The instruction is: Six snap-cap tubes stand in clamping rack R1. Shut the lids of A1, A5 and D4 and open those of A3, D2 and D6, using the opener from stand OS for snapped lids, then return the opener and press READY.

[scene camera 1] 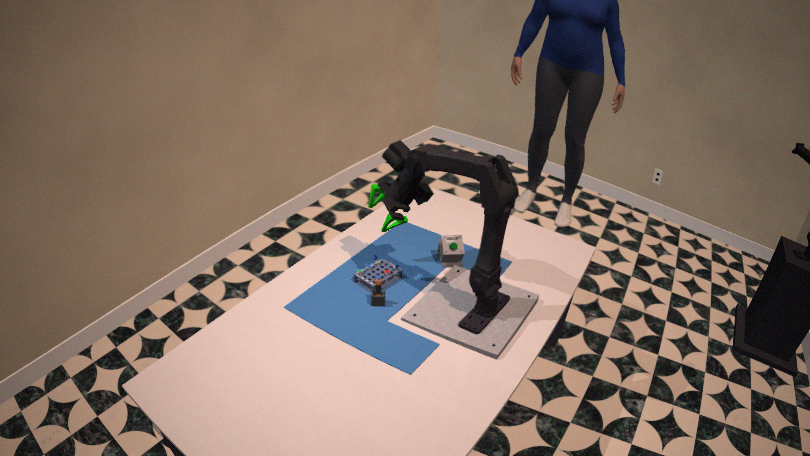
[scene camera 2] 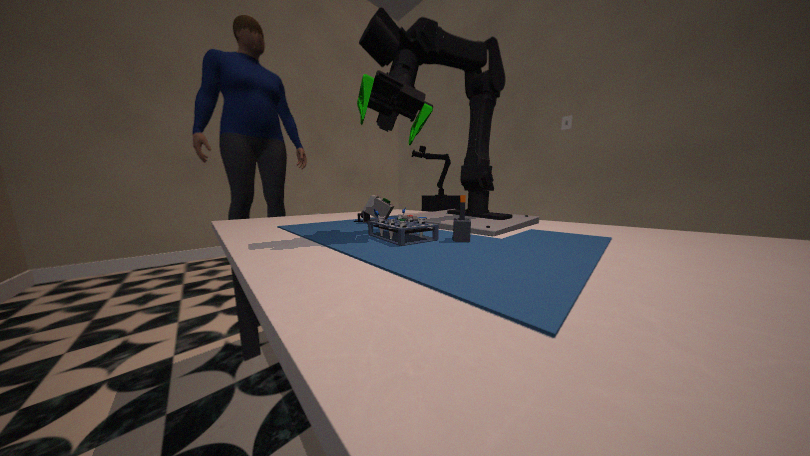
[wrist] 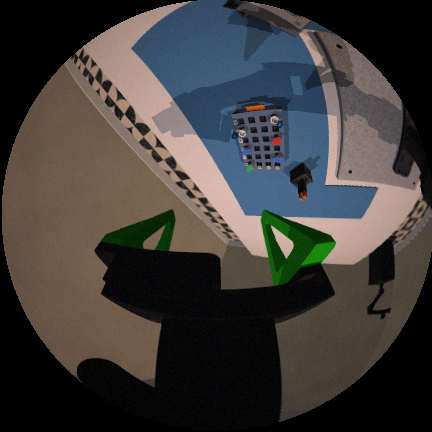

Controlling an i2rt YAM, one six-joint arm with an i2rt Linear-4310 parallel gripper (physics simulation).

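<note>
Rack R1 stands on the blue mat with tubes in it. In the wrist view two tubes show pale round mouths with dark blue lids beside them. Red, blue and green lids also show; their exact state is too small to tell. The orange-tipped opener stands upright in stand OS. My gripper is open and empty, high above the table, beyond the rack.
A grey box with a green button stands near the mat's far end. The blue mat lies beside the arm's grey base plate. A person stands behind the table.
</note>
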